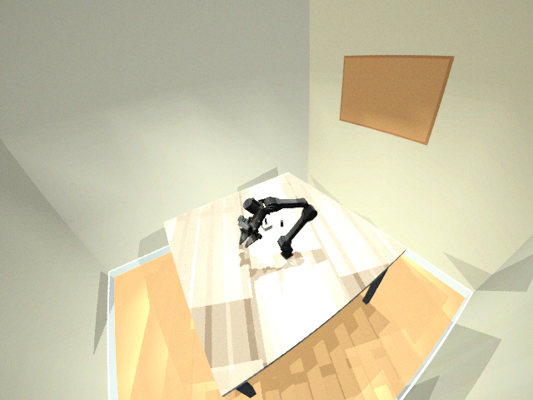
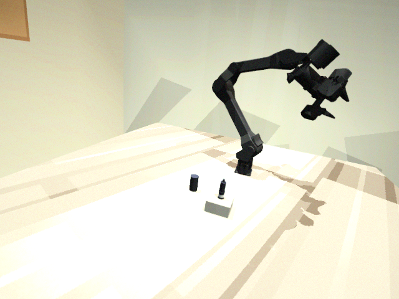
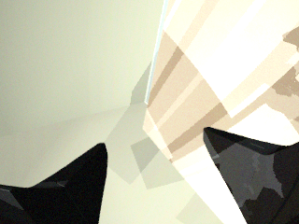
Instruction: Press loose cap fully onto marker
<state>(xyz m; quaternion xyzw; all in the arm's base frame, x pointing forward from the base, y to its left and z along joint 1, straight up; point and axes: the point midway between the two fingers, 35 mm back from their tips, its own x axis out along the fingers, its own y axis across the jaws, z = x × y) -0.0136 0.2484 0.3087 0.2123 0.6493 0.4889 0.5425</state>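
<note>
My gripper tip is now 260 mm short of the dark cap, 400 mm to the left of it and 270 mm above it. From my gripper tip the other things lie so: dark marker (310 mm ahead, 300 mm to the right, 220 mm below); then pale holder block (310 mm ahead, 300 mm to the right, 270 mm below).
</note>
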